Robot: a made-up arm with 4 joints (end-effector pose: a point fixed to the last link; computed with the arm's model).
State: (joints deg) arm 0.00 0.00 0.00 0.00
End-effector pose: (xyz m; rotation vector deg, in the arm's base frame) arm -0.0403 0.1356 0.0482 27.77 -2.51 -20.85
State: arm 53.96 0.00 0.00 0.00
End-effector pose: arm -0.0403 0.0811 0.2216 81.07 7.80 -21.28
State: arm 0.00 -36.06 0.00 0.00
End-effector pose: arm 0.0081 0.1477 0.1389 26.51 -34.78 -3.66
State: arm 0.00 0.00 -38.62 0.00
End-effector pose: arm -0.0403 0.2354 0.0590 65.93 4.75 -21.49
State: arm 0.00 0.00 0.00 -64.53
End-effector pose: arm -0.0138 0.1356 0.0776 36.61 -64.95 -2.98
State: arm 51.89 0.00 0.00 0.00
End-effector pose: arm -0.0403 0.0861 0.2164 79.03 7.38 -21.33
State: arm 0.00 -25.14 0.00 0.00
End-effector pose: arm -0.0005 0.1422 0.1087 27.09 -25.08 -8.99
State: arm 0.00 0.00 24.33 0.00
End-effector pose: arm -0.0403 0.0777 0.0756 3.71 -6.78 -19.67
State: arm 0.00 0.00 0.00 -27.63
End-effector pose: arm -0.0249 0.1356 0.0569 32.30 -29.28 -13.78
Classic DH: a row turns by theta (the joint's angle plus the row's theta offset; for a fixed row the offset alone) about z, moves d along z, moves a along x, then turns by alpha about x. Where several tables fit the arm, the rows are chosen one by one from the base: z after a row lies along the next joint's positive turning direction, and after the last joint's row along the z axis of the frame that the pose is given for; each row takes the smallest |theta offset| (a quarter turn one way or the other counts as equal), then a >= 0, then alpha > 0; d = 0 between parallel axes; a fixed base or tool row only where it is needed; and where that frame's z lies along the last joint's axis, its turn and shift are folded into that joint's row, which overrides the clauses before.
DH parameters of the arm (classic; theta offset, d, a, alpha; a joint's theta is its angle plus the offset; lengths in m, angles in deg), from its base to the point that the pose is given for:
base (fixed): -90 0.0814 0.062 -90
joint 1: 76.56 -0.1959 -0.1347 -79.14
joint 2: 0 0.2027 -0.0308 -100.86
joint 3: -13.44 -0.1074 0.1122 90
joint 4: 81.86 -0.0529 -0.0049 -116.59
tool (fixed): 156.8 -0.0411 0 0

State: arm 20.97 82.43 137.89 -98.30
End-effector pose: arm -0.0333 0.0784 0.1009 32.44 0.19 96.93
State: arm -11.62 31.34 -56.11 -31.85
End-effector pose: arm -0.0640 0.2458 -0.0239 69.14 -11.78 -55.59
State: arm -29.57 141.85 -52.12 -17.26
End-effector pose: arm -0.2479 0.2795 -0.0759 15.92 48.04 -149.96
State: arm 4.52 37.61 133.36 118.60
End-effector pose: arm -0.0361 0.0799 0.2340 -115.52 35.09 -110.87
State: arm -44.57 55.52 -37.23 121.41
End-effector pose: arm -0.1605 0.1247 -0.1209 34.88 149.32 -68.85
